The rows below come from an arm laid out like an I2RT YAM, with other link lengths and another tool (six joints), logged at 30 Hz.
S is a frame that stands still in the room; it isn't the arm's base.
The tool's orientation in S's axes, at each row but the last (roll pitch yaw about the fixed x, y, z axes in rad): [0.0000 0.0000 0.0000]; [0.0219 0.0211 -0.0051]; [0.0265 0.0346 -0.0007]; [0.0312 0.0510 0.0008]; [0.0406 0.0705 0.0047]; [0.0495 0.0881 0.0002]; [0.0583 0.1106 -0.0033]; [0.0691 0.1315 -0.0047]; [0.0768 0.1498 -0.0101]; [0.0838 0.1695 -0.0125]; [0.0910 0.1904 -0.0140]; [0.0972 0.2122 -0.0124]
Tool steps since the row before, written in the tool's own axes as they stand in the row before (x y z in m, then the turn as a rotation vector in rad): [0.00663 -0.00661 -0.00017 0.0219 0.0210 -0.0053]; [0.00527 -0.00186 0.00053 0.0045 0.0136 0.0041]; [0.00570 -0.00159 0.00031 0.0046 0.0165 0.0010]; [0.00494 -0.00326 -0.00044 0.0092 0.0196 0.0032]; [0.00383 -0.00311 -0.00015 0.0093 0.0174 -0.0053]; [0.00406 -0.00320 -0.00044 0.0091 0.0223 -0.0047]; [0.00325 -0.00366 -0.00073 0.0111 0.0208 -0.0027]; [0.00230 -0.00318 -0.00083 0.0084 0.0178 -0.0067]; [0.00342 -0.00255 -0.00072 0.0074 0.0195 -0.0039]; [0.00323 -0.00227 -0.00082 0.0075 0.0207 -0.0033]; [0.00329 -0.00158 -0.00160 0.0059 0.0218 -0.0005]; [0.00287 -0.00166 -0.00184 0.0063 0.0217 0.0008]
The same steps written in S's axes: [0.00663 -0.00661 -0.00017 0.0219 0.0210 -0.0053]; [0.00527 -0.00190 0.00038 0.0047 0.0135 0.0043]; [0.00570 -0.00160 0.00007 0.0047 0.0165 0.0013]; [0.00491 -0.00324 -0.00079 0.0094 0.0195 0.0033]; [0.00382 -0.00308 -0.00055 0.0089 0.0176 -0.0052]; [0.00399 -0.00317 -0.00095 0.0087 0.0225 -0.0044]; [0.00311 -0.00362 -0.00129 0.0109 0.0209 -0.0027]; [0.00213 -0.00313 -0.00134 0.0077 0.0182 -0.0065]; [0.00322 -0.00252 -0.00141 0.0072 0.0197 -0.0035]; [0.00299 -0.00223 -0.00154 0.0074 0.0208 -0.0028]; [0.00288 -0.00147 -0.00233 0.0064 0.0217 0.0003]; [0.00237 -0.00150 -0.00255 0.0070 0.0214 0.0015]
